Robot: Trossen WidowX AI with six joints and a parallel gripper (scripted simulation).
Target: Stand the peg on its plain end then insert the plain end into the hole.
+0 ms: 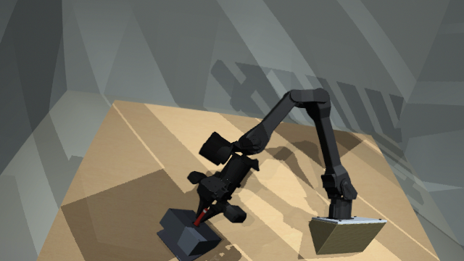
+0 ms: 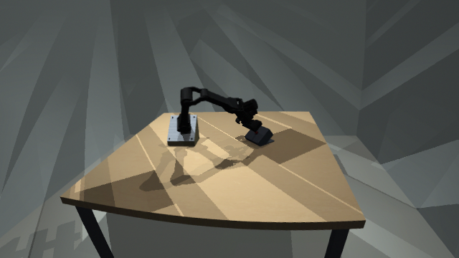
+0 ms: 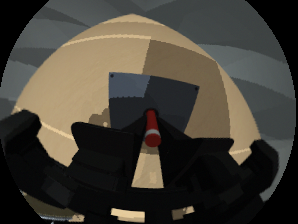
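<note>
The red peg lies 1 cm behind my gripper tip, 1 cm to the right of it and 1 cm above it. The rest, counted from my gripper tip: sloped panel (2 cm ahead, 1 cm to the left, 4 cm below).
</note>
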